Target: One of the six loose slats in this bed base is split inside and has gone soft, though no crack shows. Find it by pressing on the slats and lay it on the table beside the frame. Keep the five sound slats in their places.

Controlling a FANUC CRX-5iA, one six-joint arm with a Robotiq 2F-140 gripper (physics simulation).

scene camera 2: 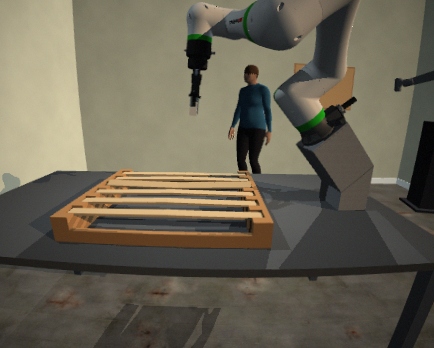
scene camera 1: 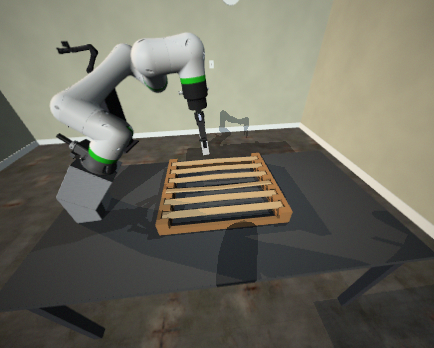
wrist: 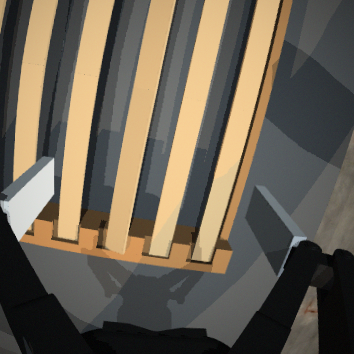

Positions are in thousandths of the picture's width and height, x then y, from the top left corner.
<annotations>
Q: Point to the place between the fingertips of the gripper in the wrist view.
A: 434, 535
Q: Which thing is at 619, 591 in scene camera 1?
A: A slat.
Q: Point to a slat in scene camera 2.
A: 262, 527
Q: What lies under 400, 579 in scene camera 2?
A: A slat.
</annotations>
